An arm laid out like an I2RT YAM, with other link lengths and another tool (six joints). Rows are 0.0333 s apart.
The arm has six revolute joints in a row. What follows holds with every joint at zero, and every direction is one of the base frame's. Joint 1 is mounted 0.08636 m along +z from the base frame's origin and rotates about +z. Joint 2 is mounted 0.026 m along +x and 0.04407 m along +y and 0.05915 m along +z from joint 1 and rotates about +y. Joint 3 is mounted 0.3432 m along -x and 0.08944 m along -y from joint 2 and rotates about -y. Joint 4 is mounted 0.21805 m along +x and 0.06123 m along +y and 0.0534 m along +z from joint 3 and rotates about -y. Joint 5 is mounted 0.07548 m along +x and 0.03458 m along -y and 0.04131 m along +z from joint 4 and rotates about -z. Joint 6 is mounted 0.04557 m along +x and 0.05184 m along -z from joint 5 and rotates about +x. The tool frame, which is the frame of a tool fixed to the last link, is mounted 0.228 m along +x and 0.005 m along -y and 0.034 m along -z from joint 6; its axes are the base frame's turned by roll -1.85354, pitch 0.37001 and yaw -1.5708 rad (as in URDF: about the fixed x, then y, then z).
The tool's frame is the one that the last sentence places.
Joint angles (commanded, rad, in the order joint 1, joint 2, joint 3, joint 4, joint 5, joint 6), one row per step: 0.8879, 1.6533, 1.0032, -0.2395, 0.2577, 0.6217; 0.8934, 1.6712, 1.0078, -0.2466, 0.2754, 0.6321; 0.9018, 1.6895, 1.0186, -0.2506, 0.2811, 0.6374; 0.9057, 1.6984, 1.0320, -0.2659, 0.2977, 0.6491; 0.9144, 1.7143, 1.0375, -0.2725, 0.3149, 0.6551; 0.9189, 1.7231, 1.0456, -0.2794, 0.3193, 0.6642; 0.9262, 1.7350, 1.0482, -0.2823, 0.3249, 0.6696; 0.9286, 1.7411, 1.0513, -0.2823, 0.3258, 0.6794; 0.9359, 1.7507, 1.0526, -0.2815, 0.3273, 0.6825; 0.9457, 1.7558, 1.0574, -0.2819, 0.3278, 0.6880; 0.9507, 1.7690, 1.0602, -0.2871, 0.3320, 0.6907; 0.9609, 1.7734, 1.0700, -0.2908, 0.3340, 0.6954; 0.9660, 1.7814, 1.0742, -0.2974, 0.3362, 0.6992; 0.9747, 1.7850, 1.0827, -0.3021, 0.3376, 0.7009; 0.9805, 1.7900, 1.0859, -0.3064, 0.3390, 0.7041; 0.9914, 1.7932, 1.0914, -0.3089, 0.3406, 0.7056
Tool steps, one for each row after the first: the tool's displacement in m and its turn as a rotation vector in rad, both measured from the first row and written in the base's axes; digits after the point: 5 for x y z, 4 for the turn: 0.00084, -0.00213, -0.00617, -0.0185, 0.0052, -0.0134; 0.00067, 0.00143, -0.01013, -0.0273, 0.0103, -0.0125; 0.00260, 0.00009, -0.01059, -0.0371, 0.0099, -0.0275; 0.00272, -0.00062, -0.01537, -0.0556, 0.0108, -0.0337; 0.00248, 0.00085, -0.01694, -0.0585, 0.0149, -0.0387; 0.00095, 0.00199, -0.02111, -0.0680, 0.0197, -0.0387; 0.00080, 0.00364, -0.02247, -0.0652, 0.0235, -0.0443; -0.00108, 0.00604, -0.02580, -0.0703, 0.0274, -0.0402; -0.00318, 0.01061, -0.02625, -0.0681, 0.0287, -0.0349; -0.00475, 0.01047, -0.03134, -0.0814, 0.0353, -0.0343; -0.00613, 0.01572, -0.03017, -0.0784, 0.0339, -0.0290; -0.00786, 0.01639, -0.03292, -0.0860, 0.0390, -0.0280; -0.00937, 0.02051, -0.03208, -0.0856, 0.0380, -0.0214; -0.01120, 0.02194, -0.03362, -0.0896, 0.0411, -0.0189; -0.01374, 0.02628, -0.03332, -0.0899, 0.0400, -0.0100
